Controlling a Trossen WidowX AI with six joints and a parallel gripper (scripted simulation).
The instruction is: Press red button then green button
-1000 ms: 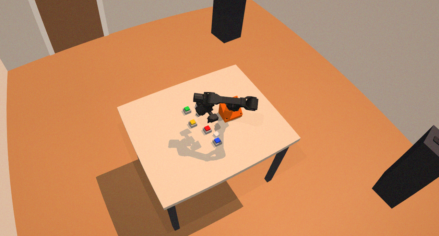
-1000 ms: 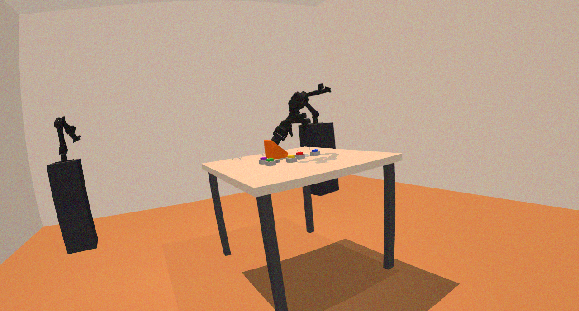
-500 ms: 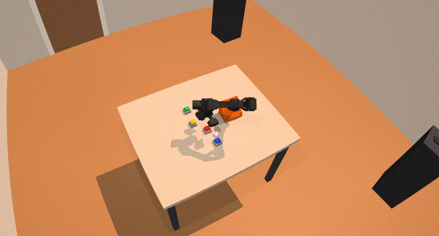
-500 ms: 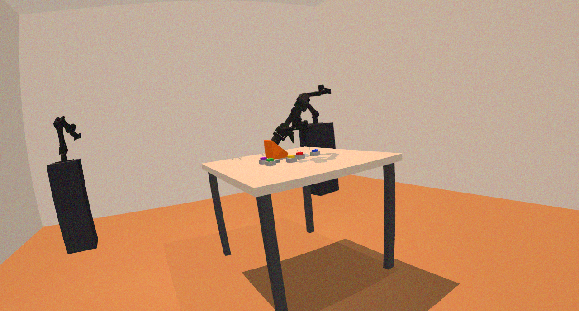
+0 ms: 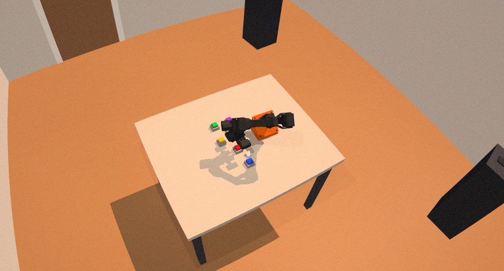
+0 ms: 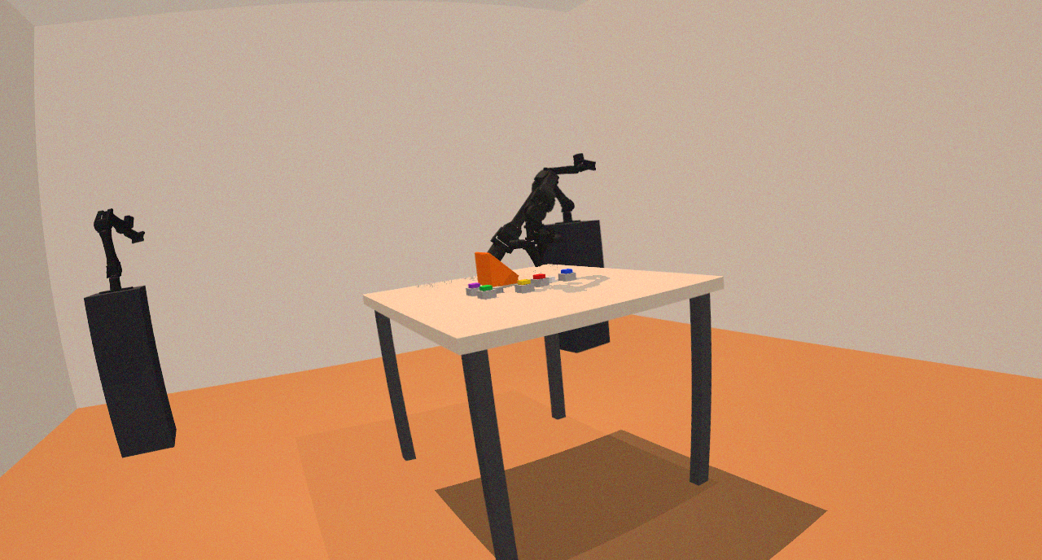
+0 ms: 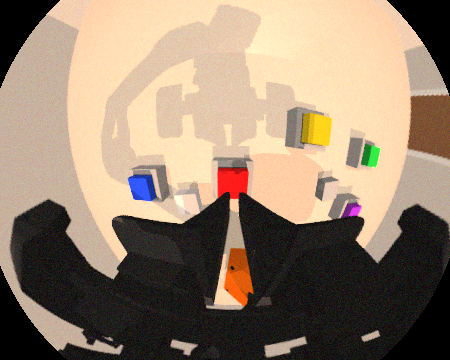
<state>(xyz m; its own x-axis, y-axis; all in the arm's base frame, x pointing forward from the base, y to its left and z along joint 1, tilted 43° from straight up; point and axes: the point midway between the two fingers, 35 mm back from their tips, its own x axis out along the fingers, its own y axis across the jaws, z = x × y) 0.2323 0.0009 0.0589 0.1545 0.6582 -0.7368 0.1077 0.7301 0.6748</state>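
My gripper tip is now 30 mm above the red button. Round my gripper tip: white block 70 mm to the left, 60 mm below, 30 mm behind; then blue button 120 mm to the left, 30 mm below; then yellow button 100 mm to the right, 50 mm ahead, 30 mm below.
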